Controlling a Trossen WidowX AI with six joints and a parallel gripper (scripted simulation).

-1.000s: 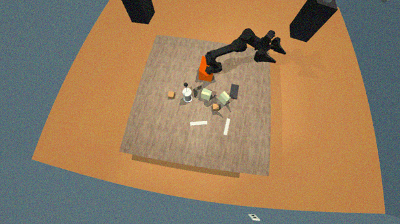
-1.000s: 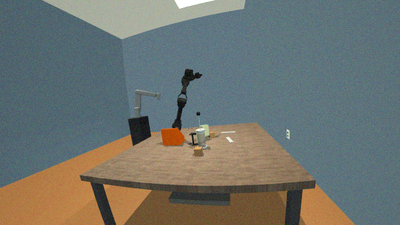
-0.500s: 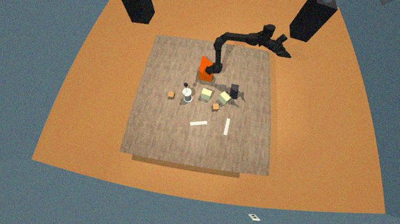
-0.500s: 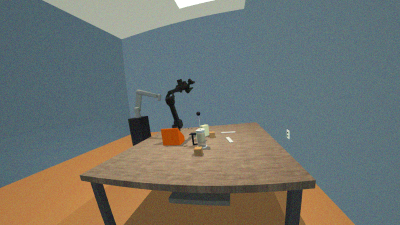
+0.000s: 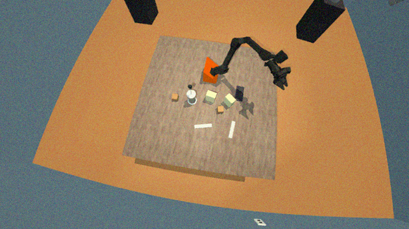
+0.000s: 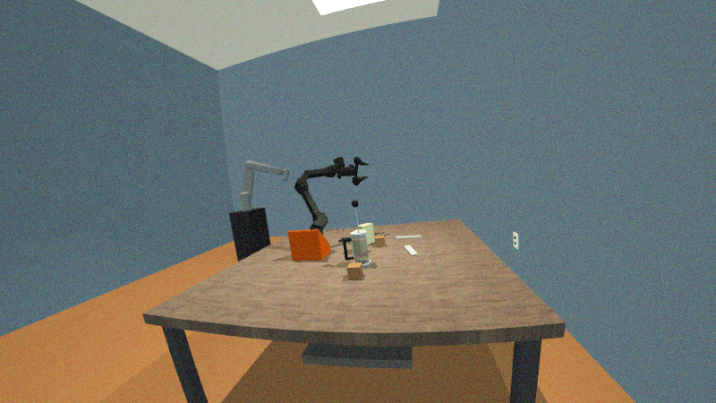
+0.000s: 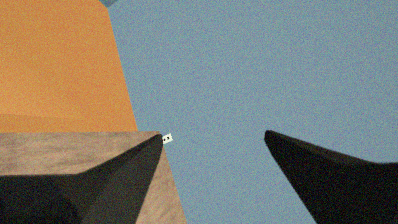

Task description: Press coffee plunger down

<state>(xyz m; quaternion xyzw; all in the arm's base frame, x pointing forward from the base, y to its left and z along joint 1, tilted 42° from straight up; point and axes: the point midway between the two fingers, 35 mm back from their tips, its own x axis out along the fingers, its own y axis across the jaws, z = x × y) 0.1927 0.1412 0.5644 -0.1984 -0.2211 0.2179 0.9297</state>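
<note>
Right now my gripper tip is 60 mm short of the coffee press, 630 mm to the left of it and 280 mm above it. Also, from my gripper tip: dark flat slab: 100 mm behind, 220 mm to the right, 410 mm below.
</note>
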